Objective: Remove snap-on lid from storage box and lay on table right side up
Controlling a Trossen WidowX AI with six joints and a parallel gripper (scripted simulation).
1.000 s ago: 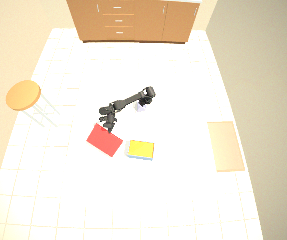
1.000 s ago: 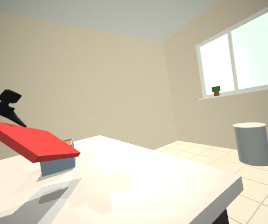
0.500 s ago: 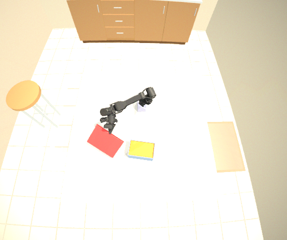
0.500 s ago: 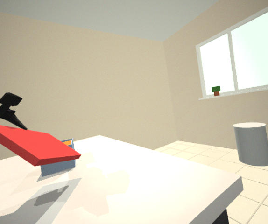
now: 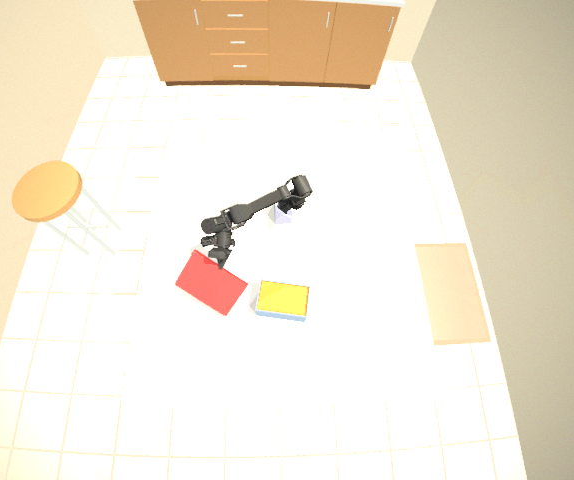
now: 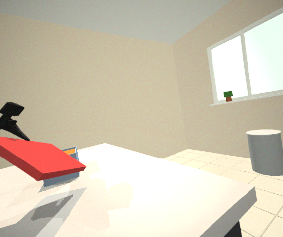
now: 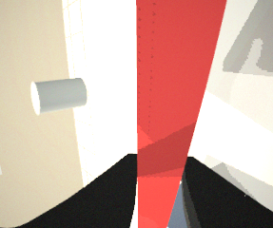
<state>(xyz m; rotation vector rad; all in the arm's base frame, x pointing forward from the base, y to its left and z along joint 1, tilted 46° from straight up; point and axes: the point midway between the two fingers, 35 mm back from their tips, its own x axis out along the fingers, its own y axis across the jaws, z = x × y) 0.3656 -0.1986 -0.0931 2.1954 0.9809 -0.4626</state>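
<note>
Now: the red lid 5 cm ahead of my gripper tip, 4 cm to the right of it and 5 cm below it. Round my gripper tip: storage box: 7 cm ahead, 25 cm to the left, 14 cm below.
</note>
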